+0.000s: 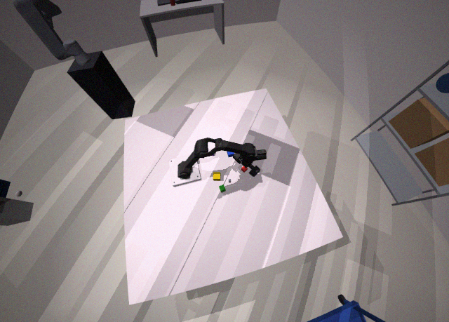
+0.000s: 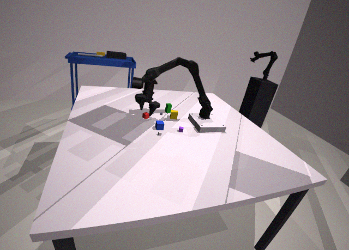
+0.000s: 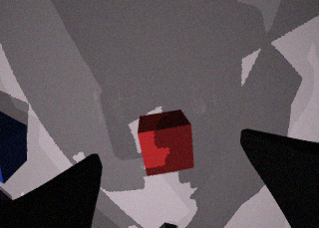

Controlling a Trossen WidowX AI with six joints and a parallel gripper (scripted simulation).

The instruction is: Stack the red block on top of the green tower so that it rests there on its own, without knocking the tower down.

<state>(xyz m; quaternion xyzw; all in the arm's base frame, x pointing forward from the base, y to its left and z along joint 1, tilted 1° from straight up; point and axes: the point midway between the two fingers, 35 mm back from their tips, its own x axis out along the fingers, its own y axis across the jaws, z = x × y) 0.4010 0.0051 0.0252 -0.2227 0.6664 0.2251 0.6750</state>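
Now: gripper tip 20 mm above the red block. Round my gripper tip: yellow block: 190 mm behind, 30 mm to the right, 10 mm below; then small purple block: 210 mm behind, 140 mm to the left, 20 mm below; then blue block: 130 mm to the left, 80 mm behind, 10 mm below.
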